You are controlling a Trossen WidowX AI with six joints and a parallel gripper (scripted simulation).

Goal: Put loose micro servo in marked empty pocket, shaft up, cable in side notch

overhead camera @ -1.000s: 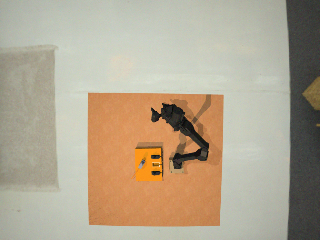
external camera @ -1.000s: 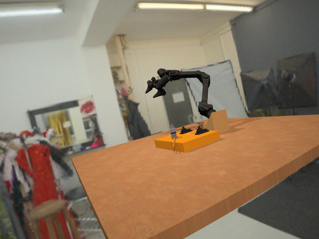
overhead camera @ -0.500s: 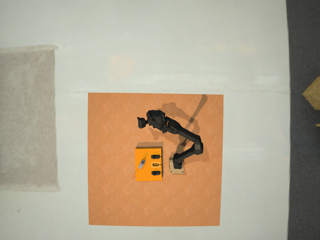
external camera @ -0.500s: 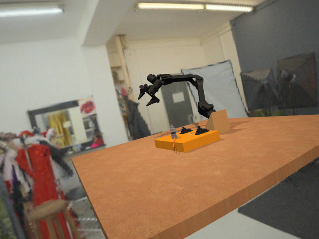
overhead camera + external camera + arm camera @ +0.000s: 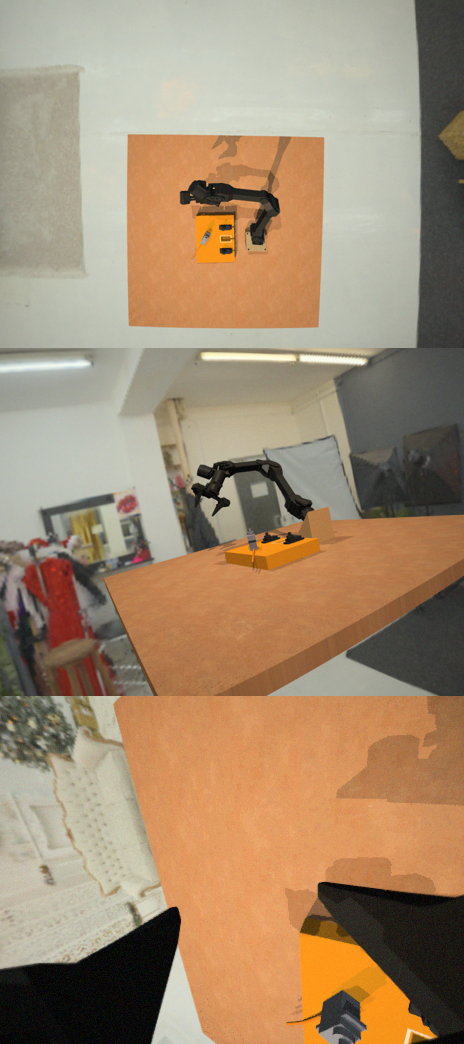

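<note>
My gripper tip is now 9 cm past the orange deck, 30 cm to the right of it and 20 cm above it.
</note>
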